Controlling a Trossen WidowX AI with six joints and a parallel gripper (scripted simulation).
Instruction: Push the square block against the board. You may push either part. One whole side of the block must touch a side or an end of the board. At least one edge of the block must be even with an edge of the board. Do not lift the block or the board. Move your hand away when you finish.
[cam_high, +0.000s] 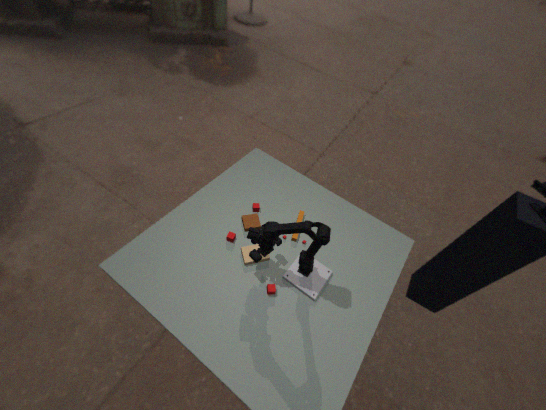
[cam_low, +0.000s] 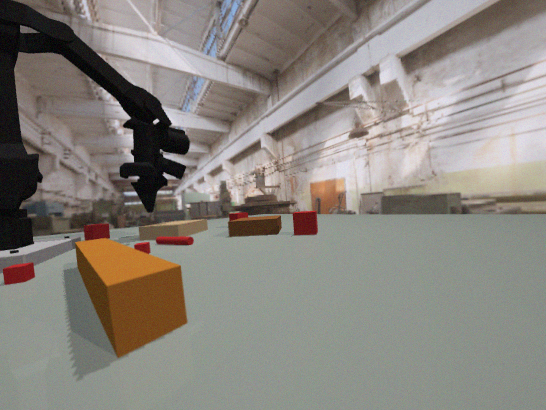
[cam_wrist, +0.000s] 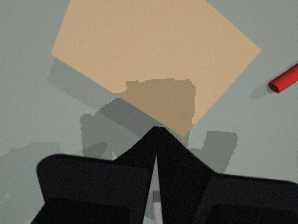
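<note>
Right now my gripper tip is 60 mm short of the light tan square block and 50 mm above it. Round my gripper tip: flat brown square block: 200 mm ahead, 170 mm to the right, 50 mm below; then orange board: 50 mm behind, 320 mm to the right, 50 mm below.
</note>
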